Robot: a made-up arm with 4 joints. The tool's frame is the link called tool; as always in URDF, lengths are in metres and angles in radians.
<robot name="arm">
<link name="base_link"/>
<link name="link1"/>
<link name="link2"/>
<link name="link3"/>
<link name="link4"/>
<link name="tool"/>
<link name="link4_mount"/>
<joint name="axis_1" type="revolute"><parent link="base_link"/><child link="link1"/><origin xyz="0 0 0.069" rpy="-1.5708 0 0"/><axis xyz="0 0 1"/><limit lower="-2.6" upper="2.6"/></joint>
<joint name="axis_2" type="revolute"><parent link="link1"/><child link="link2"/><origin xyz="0.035 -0.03 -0.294" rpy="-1.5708 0 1.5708"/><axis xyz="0 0 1"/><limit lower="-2.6" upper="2.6"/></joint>
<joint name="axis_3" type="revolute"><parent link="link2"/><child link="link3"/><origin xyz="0.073 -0.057 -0.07" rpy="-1.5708 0 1.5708"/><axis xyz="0 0 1"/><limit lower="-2.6" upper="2.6"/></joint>
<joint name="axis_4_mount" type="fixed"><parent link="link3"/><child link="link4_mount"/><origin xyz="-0.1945 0.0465 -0.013" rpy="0 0 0"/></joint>
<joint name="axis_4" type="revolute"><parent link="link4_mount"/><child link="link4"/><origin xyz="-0.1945 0.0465 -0.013" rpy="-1.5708 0 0"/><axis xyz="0 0 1"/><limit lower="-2.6" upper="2.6"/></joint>
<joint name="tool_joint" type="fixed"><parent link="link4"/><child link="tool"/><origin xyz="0.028 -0.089 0.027" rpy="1.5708 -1.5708 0"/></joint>
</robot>
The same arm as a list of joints. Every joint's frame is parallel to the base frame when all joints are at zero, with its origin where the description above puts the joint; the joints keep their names.
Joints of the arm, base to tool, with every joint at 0 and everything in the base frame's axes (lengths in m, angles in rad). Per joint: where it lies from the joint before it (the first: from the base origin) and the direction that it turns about. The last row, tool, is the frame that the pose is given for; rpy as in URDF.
axis_1: axis 0 1 0 origin 0 0 0.069
axis_2: axis -1 0 0 origin 0.035 -0.294 0.03
axis_3: axis 0 0 1 origin 0.07 0.057 -0.073
axis_4: axis 1 0 0 origin 0.093 0.389 -0.026
tool: origin 0.027 -0.028 0.089 rpy 0 0 0
Joint limits (rad, base to tool): -2.6..2.6 -2.6..2.6 -2.6..2.6 -2.6..2.6

